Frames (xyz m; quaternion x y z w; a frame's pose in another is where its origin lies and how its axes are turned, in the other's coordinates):
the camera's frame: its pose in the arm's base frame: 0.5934 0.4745 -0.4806 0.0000 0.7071 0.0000 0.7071
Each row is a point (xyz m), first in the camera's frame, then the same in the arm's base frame.
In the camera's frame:
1: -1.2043 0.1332 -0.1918
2: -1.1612 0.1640 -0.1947
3: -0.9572 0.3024 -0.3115
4: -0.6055 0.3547 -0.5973
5: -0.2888 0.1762 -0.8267
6: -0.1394 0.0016 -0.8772
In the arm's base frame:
1: 0.4016 0.6077 0.7237
2: 0.3987 0.6385 0.6806
3: 0.2819 0.7769 0.4766
4: -0.0039 0.8292 0.1249
5: -0.2333 0.6507 -0.1918
6: -0.2838 0.4761 -0.3412

